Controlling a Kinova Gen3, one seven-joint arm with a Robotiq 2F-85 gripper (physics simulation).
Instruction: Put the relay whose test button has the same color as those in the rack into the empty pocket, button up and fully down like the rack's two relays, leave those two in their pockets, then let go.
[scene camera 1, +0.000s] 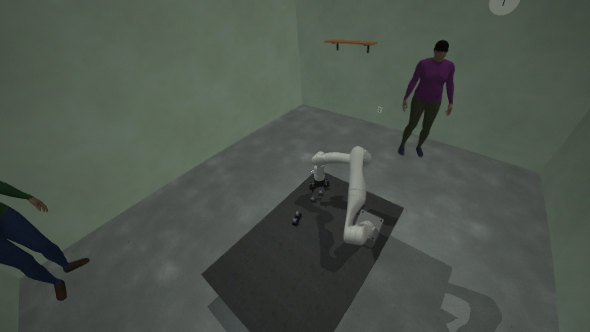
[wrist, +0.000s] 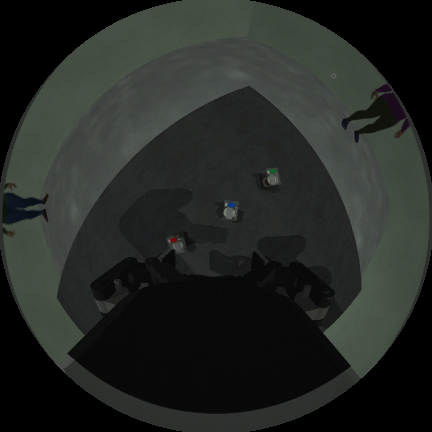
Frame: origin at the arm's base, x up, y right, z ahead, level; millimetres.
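Where they show: gripper, between the fingertips: (scene camera 1: 319, 191) (wrist: 212, 259).
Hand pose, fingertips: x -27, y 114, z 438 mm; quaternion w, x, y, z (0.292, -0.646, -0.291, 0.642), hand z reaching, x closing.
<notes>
Each offset is from my fingertips to the top centre of the thing. Level surfaces: height alone.
The black rack (scene camera 1: 296, 218) lies on the dark mat in the scene view, with a small relay at each end and a dark pocket between them; their buttons look bluish. The rack does not show in the wrist view. Three loose relays stand apart, buttons up: the blue-button relay {dz +26, dx -53, dy +53 mm} (wrist: 230, 211) (scene camera 1: 320, 192) in the middle, the red-button relay {dz +39, dx -53, dy -43 mm} (wrist: 176, 243) (scene camera 1: 313, 199) to its lower left, and the green-button relay {dz +23, dx -53, dy +140 mm} (wrist: 271, 178) to its upper right in the wrist view. My gripper (scene camera 1: 319, 187) (wrist: 212, 259) is open and empty, above the mat near the loose relays.
The dark mat {dx -97 mm} (scene camera 1: 270, 265) (wrist: 215, 145) lies under the rack and relays. The arm's base stands on its right side in the scene view. A person in purple (scene camera 1: 434, 80) stands beyond the mat at the back right; another person (scene camera 1: 30, 245) is at the left. An orange shelf (scene camera 1: 351, 42) hangs on the wall.
</notes>
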